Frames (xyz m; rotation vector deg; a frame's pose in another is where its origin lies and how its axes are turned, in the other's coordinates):
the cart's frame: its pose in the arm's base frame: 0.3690 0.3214 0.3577 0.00 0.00 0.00
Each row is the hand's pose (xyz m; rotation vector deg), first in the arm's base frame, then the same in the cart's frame.
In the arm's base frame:
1: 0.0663 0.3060 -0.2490 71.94 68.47 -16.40
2: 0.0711 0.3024 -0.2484 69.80 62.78 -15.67
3: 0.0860 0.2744 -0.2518 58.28 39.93 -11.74
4: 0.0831 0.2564 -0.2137 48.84 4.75 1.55
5: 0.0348 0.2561 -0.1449 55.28 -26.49 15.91
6: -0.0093 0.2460 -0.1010 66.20 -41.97 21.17
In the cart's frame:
1: -0.3027 -0.0154 -0.6067 71.94 68.47 -16.40
2: -0.2979 -0.0190 -0.6061 69.80 62.78 -15.67
3: -0.2830 -0.0470 -0.6095 58.28 39.93 -11.74
4: -0.2859 -0.0650 -0.5714 48.84 4.75 1.55
5: -0.3342 -0.0653 -0.5026 55.28 -26.49 15.91
6: -0.3783 -0.0754 -0.4587 66.20 -41.97 21.17

